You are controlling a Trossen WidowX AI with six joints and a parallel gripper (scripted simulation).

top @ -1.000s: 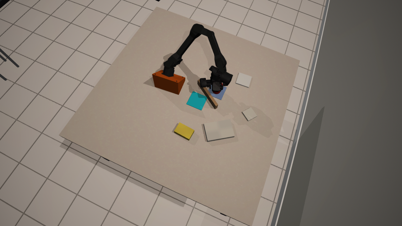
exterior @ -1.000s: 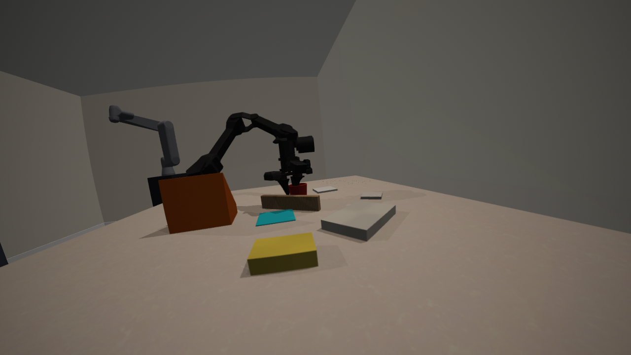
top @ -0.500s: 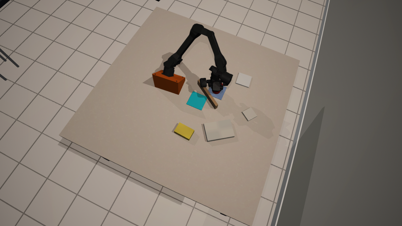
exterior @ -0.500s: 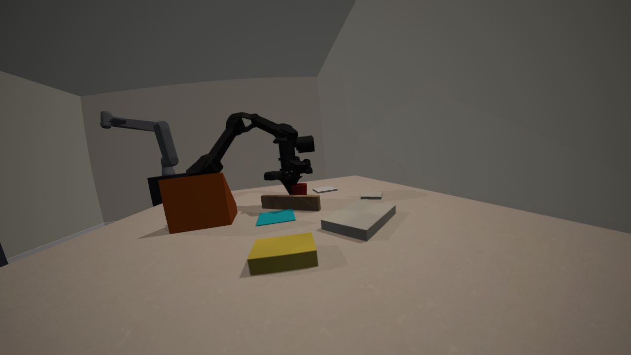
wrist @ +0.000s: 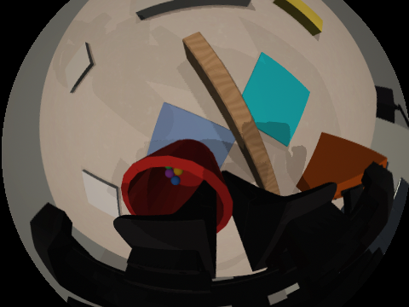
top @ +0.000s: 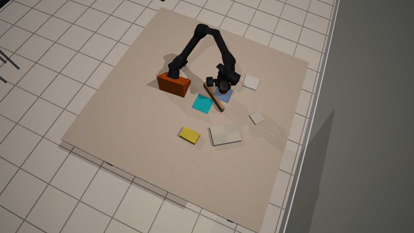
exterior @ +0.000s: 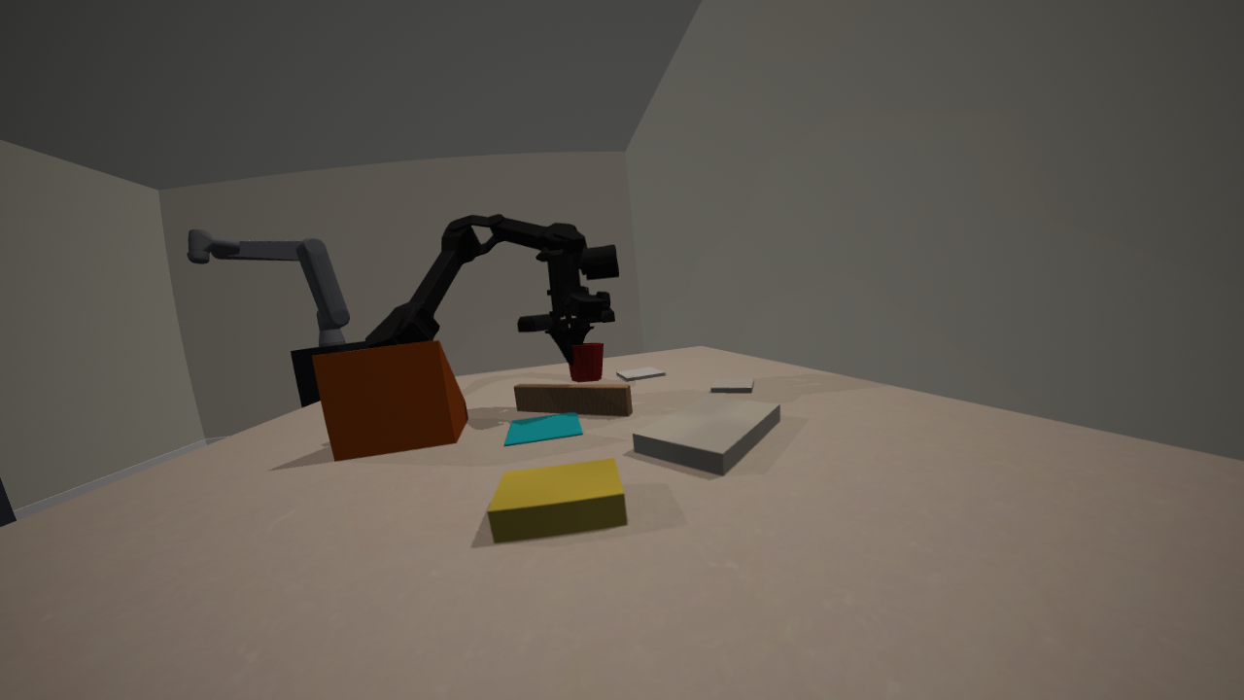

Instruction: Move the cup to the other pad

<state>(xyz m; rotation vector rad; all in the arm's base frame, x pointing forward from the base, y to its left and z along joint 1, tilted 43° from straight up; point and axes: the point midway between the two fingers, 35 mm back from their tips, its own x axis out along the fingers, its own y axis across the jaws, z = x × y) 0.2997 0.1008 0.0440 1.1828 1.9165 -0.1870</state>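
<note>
Now: gripper tip 12 cm to the left of the teal pad, 9 cm above it and 5 cm past it. Round my gripper tip: wooden bar (6 cm below, 5 cm to the right, 1 cm behind); then red cup (2 cm to the left, 2 cm ahead); then blue-grey pad (9 cm below, 3 cm ahead, 2 cm to the left).
</note>
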